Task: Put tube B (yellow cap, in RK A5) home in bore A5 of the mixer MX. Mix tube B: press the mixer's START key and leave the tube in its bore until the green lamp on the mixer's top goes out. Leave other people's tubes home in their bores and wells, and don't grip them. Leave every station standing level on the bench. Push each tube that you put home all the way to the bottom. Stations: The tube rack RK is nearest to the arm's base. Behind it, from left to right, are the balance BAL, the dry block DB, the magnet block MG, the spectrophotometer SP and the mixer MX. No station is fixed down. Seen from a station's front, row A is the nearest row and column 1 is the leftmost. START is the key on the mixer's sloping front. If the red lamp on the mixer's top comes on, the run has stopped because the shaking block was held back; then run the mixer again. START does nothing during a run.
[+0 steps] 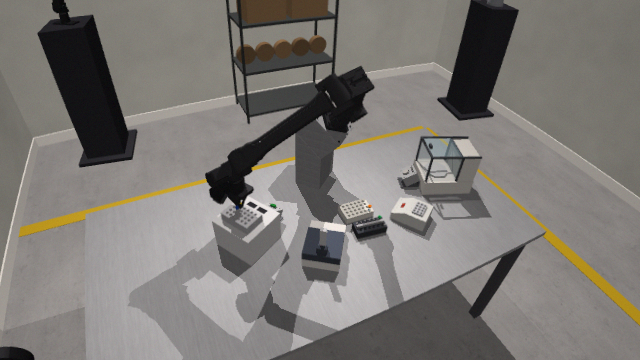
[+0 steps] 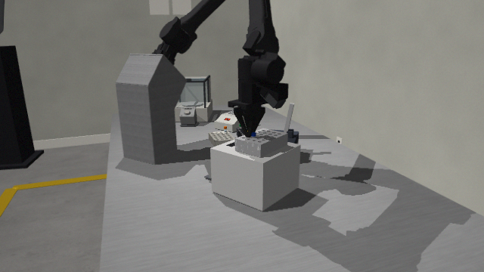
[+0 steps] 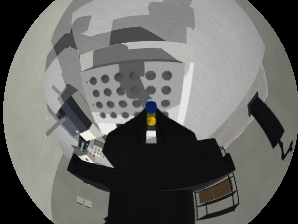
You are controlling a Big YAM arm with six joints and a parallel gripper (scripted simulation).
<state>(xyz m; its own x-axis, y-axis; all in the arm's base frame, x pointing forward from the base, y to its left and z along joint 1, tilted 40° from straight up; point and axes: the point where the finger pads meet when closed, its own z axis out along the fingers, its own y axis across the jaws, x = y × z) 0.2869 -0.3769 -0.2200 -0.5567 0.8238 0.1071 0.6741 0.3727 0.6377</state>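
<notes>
The grey shaking block is 30 mm below my hand and 30 mm ahead of it. Also, from my hand: black magnet block (500 mm to the left, 160 mm below, 90 mm ahead); then green start key (140 mm to the left, 110 mm below, 80 mm behind); then tube rack RK (480 mm to the left, 160 mm below, 20 mm behind).
</notes>
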